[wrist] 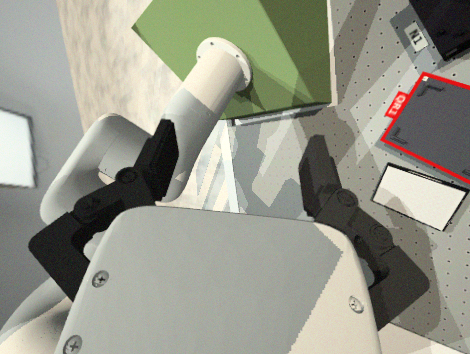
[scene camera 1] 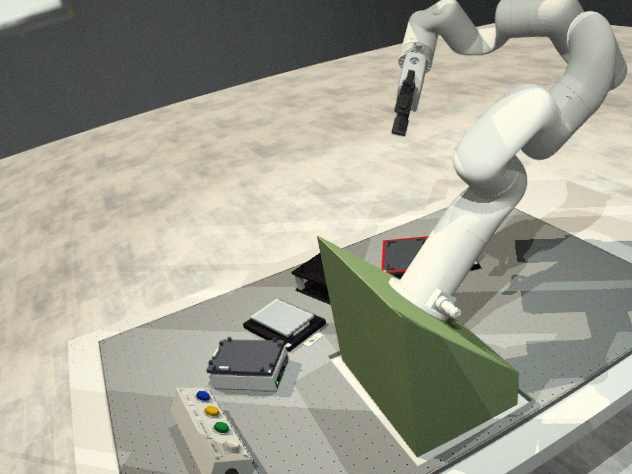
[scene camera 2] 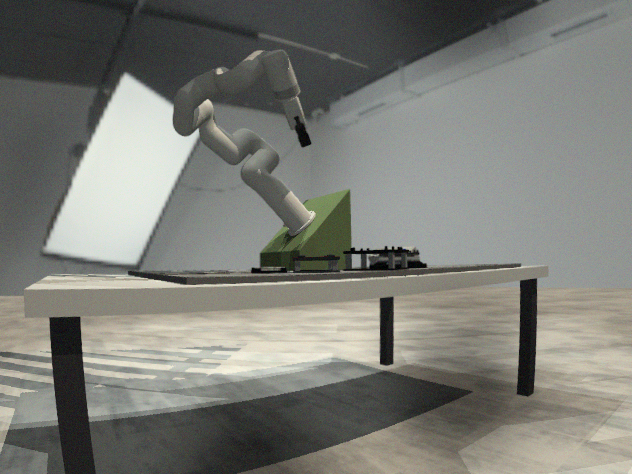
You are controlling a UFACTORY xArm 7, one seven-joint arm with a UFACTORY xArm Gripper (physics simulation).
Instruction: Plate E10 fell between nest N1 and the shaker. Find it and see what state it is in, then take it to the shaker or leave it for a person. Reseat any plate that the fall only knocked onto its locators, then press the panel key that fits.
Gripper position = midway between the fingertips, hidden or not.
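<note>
You'd see my gripper (scene camera 1: pixel 399 124) (wrist: pixel 240 143) (scene camera 2: pixel 303 138) open and holding nothing. There's a flat plate (scene camera 1: pixel 279 316) too, though in the wrist view it's out of frame, and there's a button box (scene camera 1: pixel 208 433) as well.
</note>
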